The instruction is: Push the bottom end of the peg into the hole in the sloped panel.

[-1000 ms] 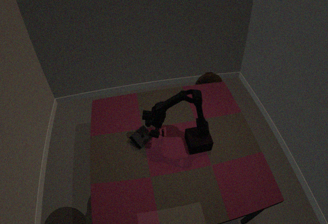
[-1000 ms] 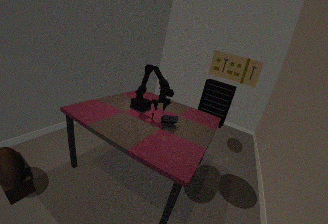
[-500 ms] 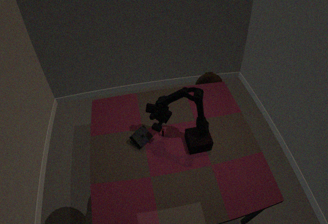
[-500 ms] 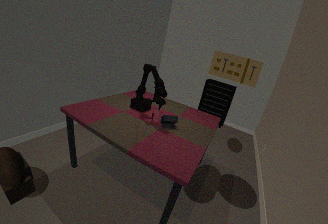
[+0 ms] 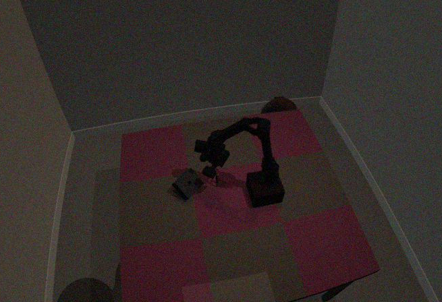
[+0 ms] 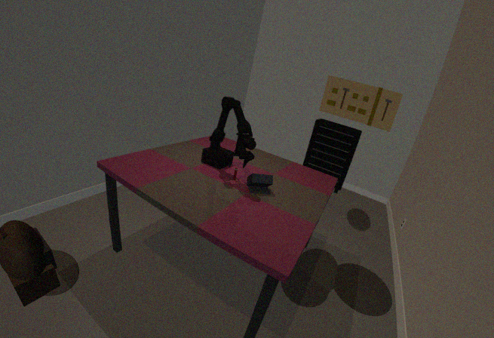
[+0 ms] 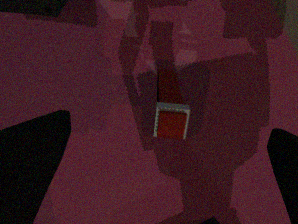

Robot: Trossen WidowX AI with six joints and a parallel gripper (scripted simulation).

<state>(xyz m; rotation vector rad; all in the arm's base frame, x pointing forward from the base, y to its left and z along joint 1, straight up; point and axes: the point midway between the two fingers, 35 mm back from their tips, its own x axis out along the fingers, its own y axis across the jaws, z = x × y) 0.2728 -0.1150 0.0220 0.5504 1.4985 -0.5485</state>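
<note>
The red flat-sided peg lies 30 mm below my gripper tip. Also, from my gripper tip: dark sloped panel (160 mm ahead, 30 mm below, 20 mm to the left).
</note>
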